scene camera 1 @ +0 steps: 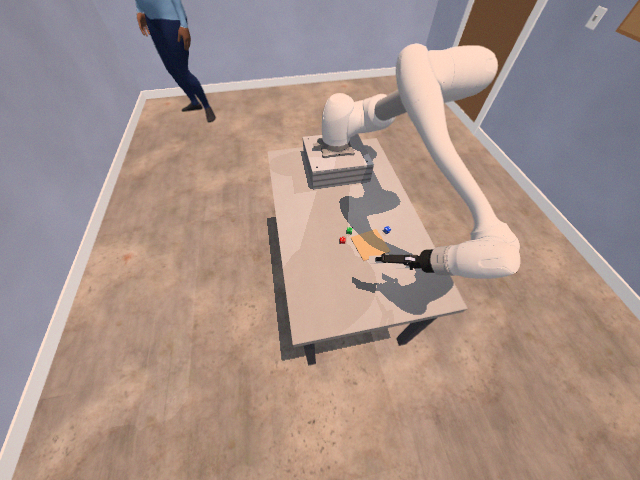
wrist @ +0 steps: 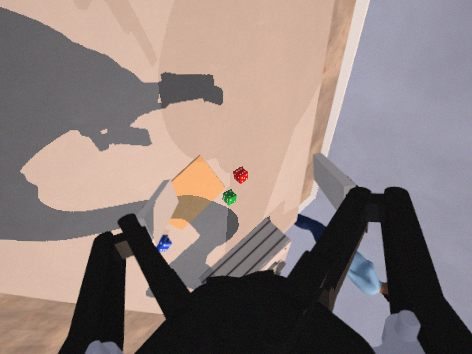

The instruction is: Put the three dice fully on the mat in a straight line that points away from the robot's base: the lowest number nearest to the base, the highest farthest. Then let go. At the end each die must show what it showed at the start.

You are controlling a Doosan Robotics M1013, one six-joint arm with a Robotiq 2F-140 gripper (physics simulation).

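Where they show: gripper, fingertip midpoint: (scene camera 1: 382, 262) (wrist: 241, 179); arm's base, origin of the base link: (scene camera 1: 335, 147).
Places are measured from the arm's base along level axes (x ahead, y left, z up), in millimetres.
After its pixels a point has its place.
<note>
The orange mat (scene camera 1: 363, 249) @[x 624, y 0, z -111 mm] (wrist: 198, 176) @[x 639, y 4, z -111 mm] lies on the table, partly in shadow. A red die (scene camera 1: 342, 239) @[x 565, y -89, z -89 mm] (wrist: 240, 175) @[x 575, y -80, z -93 mm] and a green die (scene camera 1: 349, 230) @[x 520, y -43, z -89 mm] (wrist: 229, 197) @[x 528, y -36, z -94 mm] stand off the mat, close to its left side in the scene view. A blue die (scene camera 1: 387, 229) @[x 548, y 139, z -89 mm] (wrist: 164, 243) @[x 555, y 137, z -90 mm] stands off the mat on the other side, to the right in the scene view. The numbers on top are too small to read surely. My gripper (scene camera 1: 379, 258) @[x 788, y 5, z 50 mm] (wrist: 241, 179) @[x 788, y 5, z 50 mm] is open and empty, raised above the table beyond the mat's far side from the base, and tilted. Its left pad hides part of the mat's surroundings in the wrist view.
The robot's base block (scene camera 1: 341, 176) @[x 189, y -7, z -47 mm] (wrist: 247, 250) @[x 189, y -25, z -70 mm] stands at the back of the table (scene camera 1: 315, 310) @[x 868, y -272, z -115 mm]. The arm (scene camera 1: 449, 149) @[x 678, y 156, z 454 mm] reaches around the table's right side and casts shadows across the table top. A person (scene camera 1: 175, 51) stands on the floor at the back left, away from the table.
</note>
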